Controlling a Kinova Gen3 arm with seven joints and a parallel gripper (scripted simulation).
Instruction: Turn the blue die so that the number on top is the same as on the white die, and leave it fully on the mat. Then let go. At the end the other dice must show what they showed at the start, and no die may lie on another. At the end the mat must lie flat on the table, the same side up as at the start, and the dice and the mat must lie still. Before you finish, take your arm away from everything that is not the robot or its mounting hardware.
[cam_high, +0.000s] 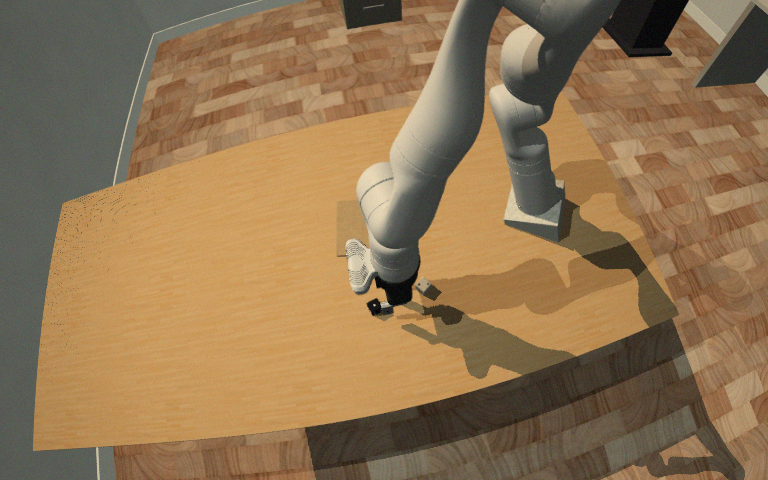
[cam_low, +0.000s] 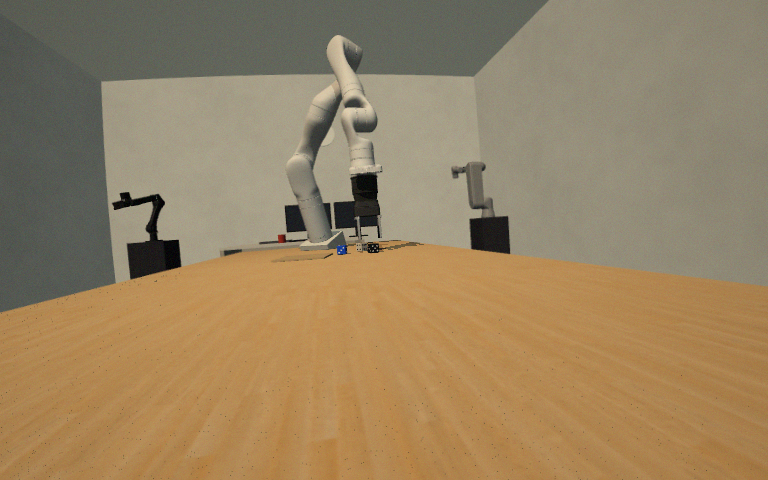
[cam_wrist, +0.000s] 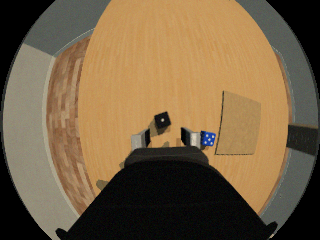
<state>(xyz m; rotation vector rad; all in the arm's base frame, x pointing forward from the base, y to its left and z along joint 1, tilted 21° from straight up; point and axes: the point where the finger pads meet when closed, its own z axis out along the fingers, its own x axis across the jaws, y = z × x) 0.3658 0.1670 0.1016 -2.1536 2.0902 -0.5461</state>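
My hand is 20 mm short of the black die and 40 mm above it. Also, from my hand: tan mat 190 mm to the right, 50 mm below; blue die 20 mm behind, 80 mm to the right, 40 mm below; white die 80 mm behind, 20 mm to the right, 40 mm below.
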